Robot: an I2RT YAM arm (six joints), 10 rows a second.
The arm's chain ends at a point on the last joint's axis. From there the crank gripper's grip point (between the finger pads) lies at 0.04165 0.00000 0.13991 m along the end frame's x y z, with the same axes.
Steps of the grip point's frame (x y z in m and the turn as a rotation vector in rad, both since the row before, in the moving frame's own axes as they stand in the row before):
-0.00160 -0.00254 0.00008 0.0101 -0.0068 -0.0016
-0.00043 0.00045 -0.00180 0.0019 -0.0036 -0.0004
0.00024 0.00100 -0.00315 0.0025 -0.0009 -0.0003
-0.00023 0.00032 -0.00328 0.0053 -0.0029 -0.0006
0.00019 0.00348 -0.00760 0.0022 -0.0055 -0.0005
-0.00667 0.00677 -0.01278 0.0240 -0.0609 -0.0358
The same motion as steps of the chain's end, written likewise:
-0.00065 -0.00106 -0.00019 0.0101 -0.0068 -0.0016
0.00007 0.00073 -0.00195 0.0019 -0.0036 -0.0004
0.00037 0.00136 -0.00319 0.0025 -0.0009 -0.0003
0.00018 0.00109 -0.00340 0.0053 -0.0029 -0.0006
0.00096 0.00381 -0.00783 0.0022 -0.0055 -0.0005
0.00201 0.01149 -0.01500 0.0240 -0.0609 -0.0358

